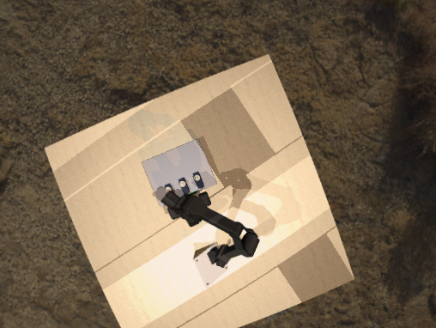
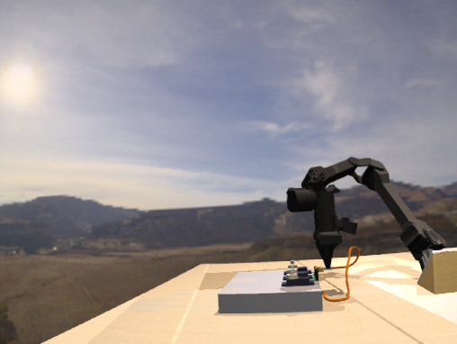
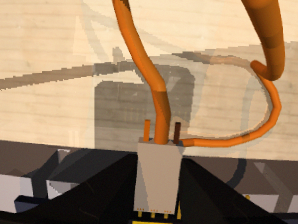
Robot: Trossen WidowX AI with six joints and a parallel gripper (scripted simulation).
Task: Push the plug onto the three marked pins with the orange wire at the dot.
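Now: the yellow band 3 cm ahead of my gripper tip. Also, from my gripper tip: grey holder: 19 cm ahead, 5 cm below.
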